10 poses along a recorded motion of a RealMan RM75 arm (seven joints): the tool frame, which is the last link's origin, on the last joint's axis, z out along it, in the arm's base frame.
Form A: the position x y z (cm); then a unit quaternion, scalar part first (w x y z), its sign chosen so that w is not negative.
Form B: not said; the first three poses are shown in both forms.
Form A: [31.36 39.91 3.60 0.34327 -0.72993 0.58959 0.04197]
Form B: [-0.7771 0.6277 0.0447 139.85 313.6 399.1 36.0]
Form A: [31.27 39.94 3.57 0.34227 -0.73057 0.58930 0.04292]
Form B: [-0.7775 0.6272 0.0457 139.97 312.7 399.4 35.7]
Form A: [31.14 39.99 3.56 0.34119 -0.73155 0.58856 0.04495]
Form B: [-0.7782 0.6261 0.0478 140.10 311.4 399.9 35.6]
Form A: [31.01 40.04 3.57 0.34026 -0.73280 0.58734 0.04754]
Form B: [-0.7793 0.6246 0.0506 140.21 310.1 400.4 35.7]
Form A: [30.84 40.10 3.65 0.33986 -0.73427 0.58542 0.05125]
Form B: [-0.7807 0.6225 0.0545 140.26 308.4 401.0 36.5]
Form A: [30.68 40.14 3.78 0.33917 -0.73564 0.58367 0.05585]
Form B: [-0.7820 0.6204 0.0594 140.35 306.8 401.4 37.8]
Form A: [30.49 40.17 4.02 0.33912 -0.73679 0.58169 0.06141]
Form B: [-0.7832 0.6183 0.0653 140.35 304.9 401.7 40.2]
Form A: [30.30 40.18 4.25 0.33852 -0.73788 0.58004 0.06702]
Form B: [-0.7842 0.6164 0.0712 140.43 303.0 401.8 42.5]
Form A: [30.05 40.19 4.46 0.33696 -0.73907 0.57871 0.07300]
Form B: [-0.7850 0.6147 0.0775 140.62 300.5 401.9 44.6]
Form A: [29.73 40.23 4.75 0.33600 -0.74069 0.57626 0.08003]
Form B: [-0.7864 0.6118 0.0850 140.73 297.3 402.3 47.5]
